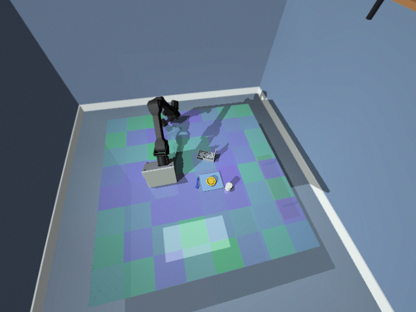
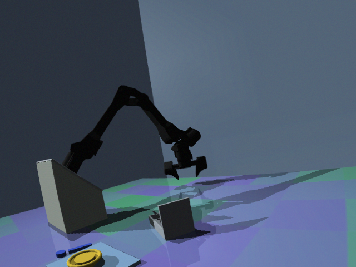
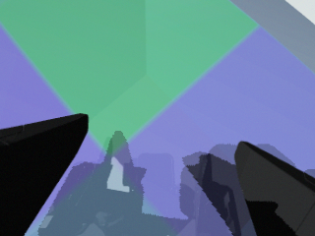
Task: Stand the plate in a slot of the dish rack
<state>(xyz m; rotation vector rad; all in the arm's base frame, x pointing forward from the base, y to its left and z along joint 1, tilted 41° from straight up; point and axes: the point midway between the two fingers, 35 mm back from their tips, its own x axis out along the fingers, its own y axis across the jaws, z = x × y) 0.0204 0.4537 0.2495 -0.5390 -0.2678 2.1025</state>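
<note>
Now: gripper tip 600 mm to the left of the yellow plate, 290 mm short of it and 10 mm above it. Also, from my gripper tip: grey dish rack: 380 mm to the right, 290 mm ahead, 10 mm below; small white cup: 660 mm to the right, 400 mm ahead; blue spoon: 610 mm to the right, 190 mm ahead, 30 mm below.
</note>
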